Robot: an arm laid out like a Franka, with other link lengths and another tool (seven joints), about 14 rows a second.
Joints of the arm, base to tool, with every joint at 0 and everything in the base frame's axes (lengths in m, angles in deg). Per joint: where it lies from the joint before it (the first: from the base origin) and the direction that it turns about. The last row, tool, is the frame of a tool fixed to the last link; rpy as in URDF.
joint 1: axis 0 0 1 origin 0 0 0.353
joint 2: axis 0 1 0 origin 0 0 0
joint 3: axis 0 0 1 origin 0 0 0.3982
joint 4: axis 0 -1 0 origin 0.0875 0 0
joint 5: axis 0 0 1 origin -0.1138 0 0.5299
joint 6: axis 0 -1 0 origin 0 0 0
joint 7: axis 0 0 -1 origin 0.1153 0 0
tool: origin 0.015 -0.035 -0.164 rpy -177.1 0 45.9
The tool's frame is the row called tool.
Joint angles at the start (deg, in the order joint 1, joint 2, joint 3, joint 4, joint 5, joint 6, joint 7):
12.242, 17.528, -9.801, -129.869, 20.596, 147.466, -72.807
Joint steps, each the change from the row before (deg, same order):
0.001, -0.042, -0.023, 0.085, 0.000, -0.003, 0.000
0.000, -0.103, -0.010, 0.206, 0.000, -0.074, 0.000
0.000, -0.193, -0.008, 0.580, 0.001, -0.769, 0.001
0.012, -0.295, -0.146, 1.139, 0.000, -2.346, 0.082
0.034, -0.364, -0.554, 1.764, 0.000, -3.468, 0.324
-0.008, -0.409, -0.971, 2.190, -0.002, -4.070, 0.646
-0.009, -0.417, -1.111, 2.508, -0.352, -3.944, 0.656
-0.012, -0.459, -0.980, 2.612, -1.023, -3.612, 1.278
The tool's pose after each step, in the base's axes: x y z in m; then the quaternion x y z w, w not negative. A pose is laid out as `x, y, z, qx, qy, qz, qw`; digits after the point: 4 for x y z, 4 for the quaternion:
0.7390, 0.0165, 0.1620, -0.6114, -0.7887, -0.0446, 0.0470
0.7410, 0.0167, 0.1651, -0.6112, -0.7888, -0.0462, 0.0456
0.7451, 0.0181, 0.1710, -0.6101, -0.7894, -0.0481, 0.0469
0.7502, 0.0201, 0.1797, -0.6088, -0.7899, -0.0481, 0.0561
0.7580, 0.0186, 0.1930, -0.6100, -0.7880, -0.0474, 0.0689
0.7675, 0.0117, 0.2107, -0.6152, -0.7827, -0.0467, 0.0825
0.7788, 0.0026, 0.2329, -0.6193, -0.7785, -0.0460, 0.0915
0.7904, -0.0062, 0.2581, -0.6241, -0.7743, -0.0427, 0.0952

